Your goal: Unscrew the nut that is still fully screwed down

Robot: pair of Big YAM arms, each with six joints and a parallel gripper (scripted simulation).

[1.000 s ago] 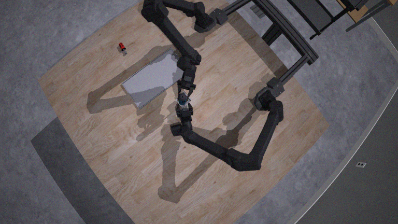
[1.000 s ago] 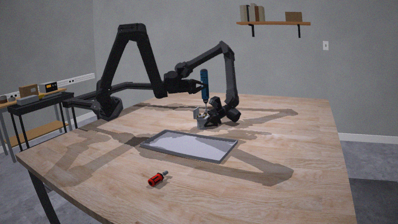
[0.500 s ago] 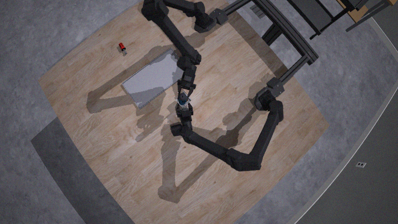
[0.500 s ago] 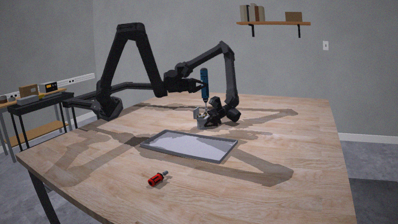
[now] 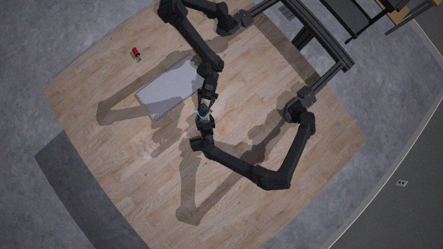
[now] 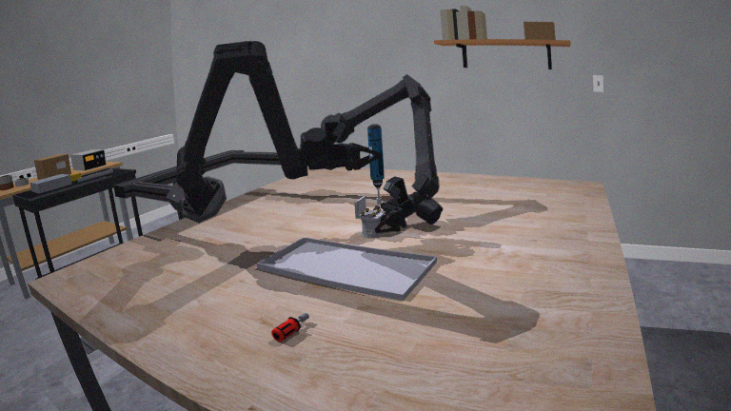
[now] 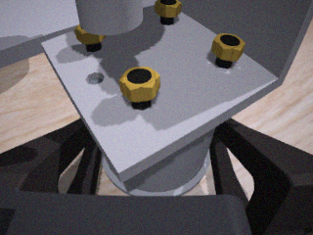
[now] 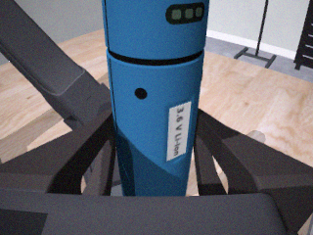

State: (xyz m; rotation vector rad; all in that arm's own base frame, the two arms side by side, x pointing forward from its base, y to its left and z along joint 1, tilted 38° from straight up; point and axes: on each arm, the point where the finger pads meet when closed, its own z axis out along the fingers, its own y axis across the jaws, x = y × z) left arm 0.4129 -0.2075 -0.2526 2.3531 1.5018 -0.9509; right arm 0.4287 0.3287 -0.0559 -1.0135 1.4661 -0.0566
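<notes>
The joint module lies 1 cm above my left hand. Also, from my left hand: driver tip (9 cm above, 2 cm to the left, 2 cm ahead); then grey bracket plate (5 cm above); then nut (5 cm above, 2 cm to the left, 1 cm ahead).
</notes>
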